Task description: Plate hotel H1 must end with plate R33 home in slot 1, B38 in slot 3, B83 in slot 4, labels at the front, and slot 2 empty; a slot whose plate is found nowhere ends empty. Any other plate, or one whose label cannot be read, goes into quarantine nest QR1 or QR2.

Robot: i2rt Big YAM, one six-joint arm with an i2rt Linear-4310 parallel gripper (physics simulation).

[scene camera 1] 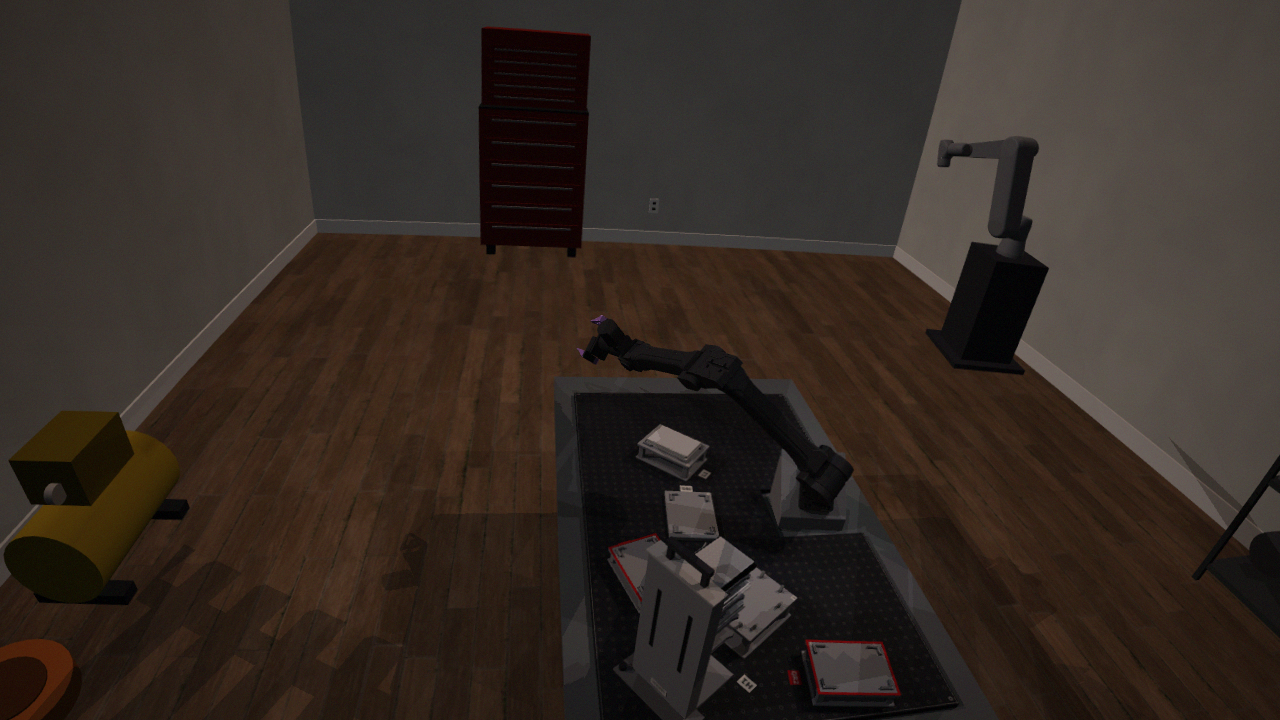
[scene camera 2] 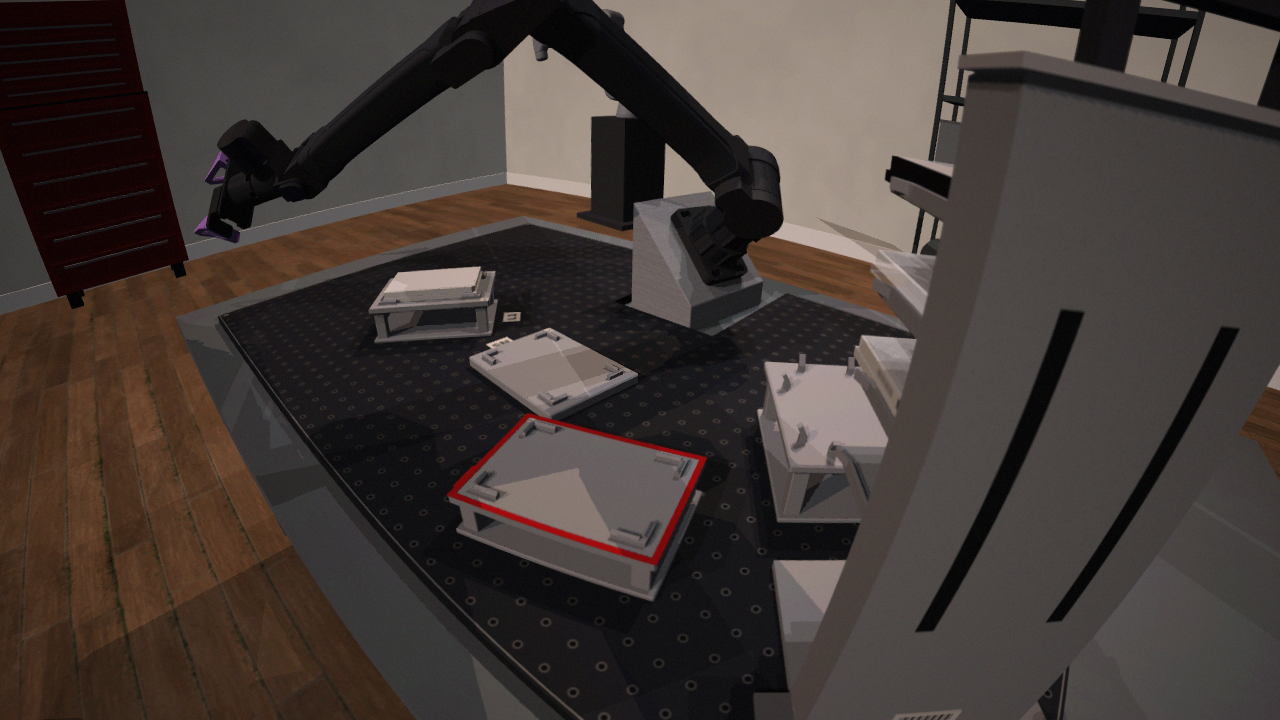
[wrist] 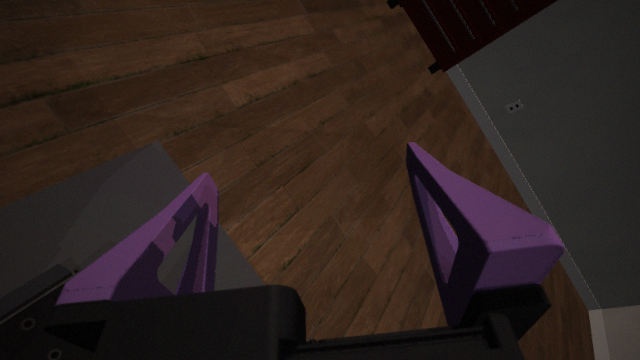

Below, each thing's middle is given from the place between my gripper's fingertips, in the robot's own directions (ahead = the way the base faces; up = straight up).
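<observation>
From the grey nest (scene camera 2: 554, 376), my gripper is now 0.57 m to the right of it, 0.33 m past it and 0.16 m above it.
</observation>
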